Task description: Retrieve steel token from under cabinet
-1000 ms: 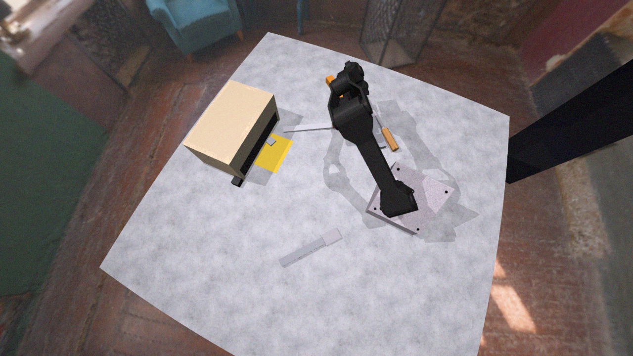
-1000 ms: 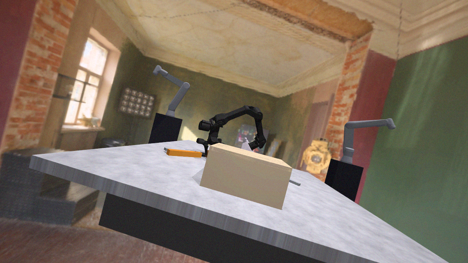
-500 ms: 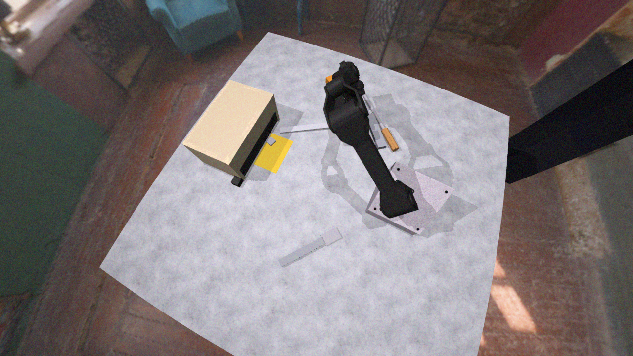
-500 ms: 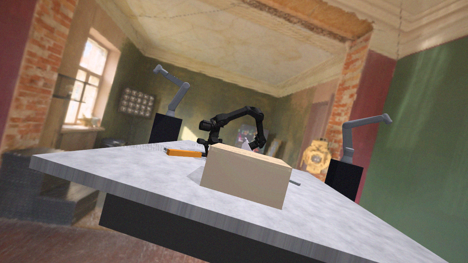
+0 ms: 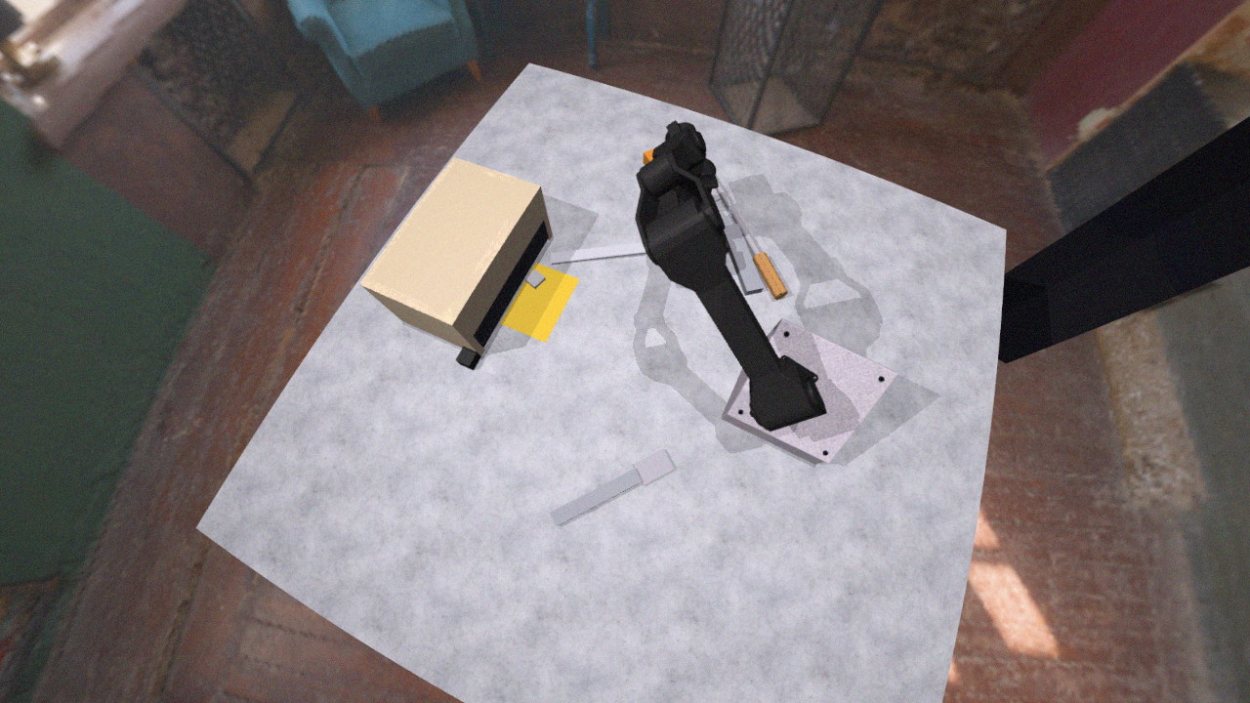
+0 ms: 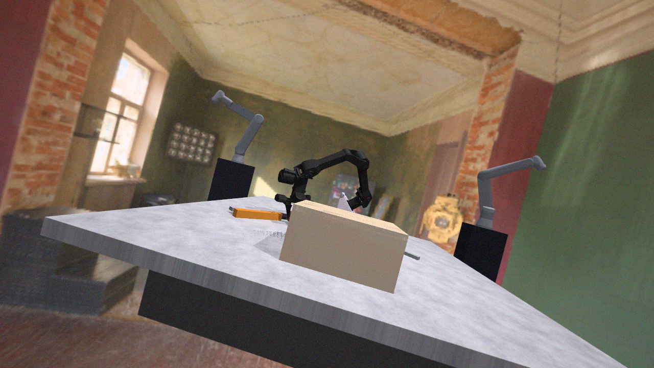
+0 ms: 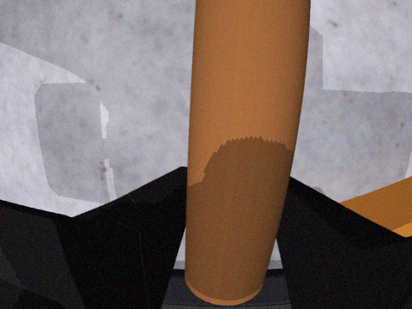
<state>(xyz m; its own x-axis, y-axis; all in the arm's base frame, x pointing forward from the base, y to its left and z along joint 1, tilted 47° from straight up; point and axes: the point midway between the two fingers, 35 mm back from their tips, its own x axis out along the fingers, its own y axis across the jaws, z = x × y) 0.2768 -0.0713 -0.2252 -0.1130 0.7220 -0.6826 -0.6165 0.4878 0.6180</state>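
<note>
Now: the black-handled tool 9 cm to the right of my gripper tip, 2 cm behind it and 1 cm below it. Round my gripper tip: flat grey token: 23 cm to the left, 22 cm ahead, 2 cm below; grey bar: 12 cm behind, 4 cm to the right, 1 cm below; orange bar: 12 cm to the right, 9 cm ahead.
</note>
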